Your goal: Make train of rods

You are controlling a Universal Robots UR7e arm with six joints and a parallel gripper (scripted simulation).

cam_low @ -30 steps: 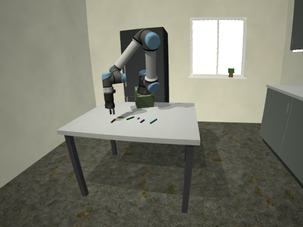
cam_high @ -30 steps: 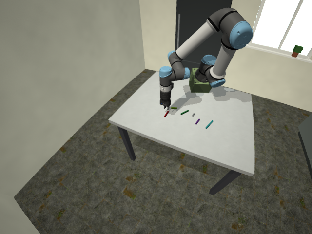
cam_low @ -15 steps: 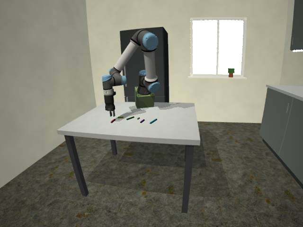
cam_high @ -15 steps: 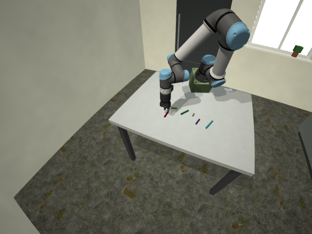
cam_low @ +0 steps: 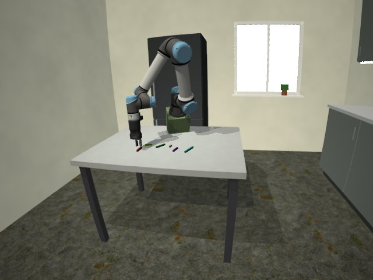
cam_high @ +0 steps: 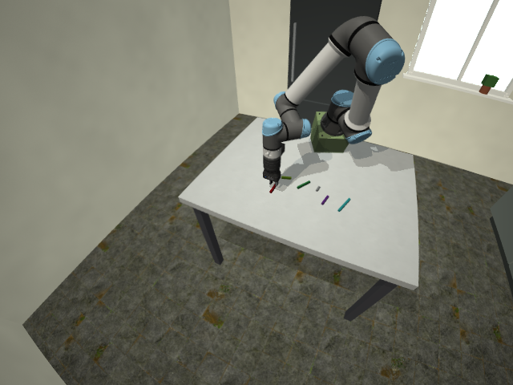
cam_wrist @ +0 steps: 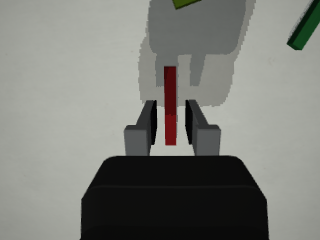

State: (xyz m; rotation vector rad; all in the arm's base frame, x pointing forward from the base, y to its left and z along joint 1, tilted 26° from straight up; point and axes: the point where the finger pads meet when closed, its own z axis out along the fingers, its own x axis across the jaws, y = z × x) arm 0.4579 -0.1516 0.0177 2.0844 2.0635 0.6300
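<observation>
My hand is 40 mm above the red rod. Also, from my hand: lime rod: 90 mm behind, 40 mm below, 20 mm to the left; then green rod: 120 mm to the left, 90 mm behind, 40 mm below; then grey rod: 190 mm to the left, 100 mm behind, 40 mm below.
</observation>
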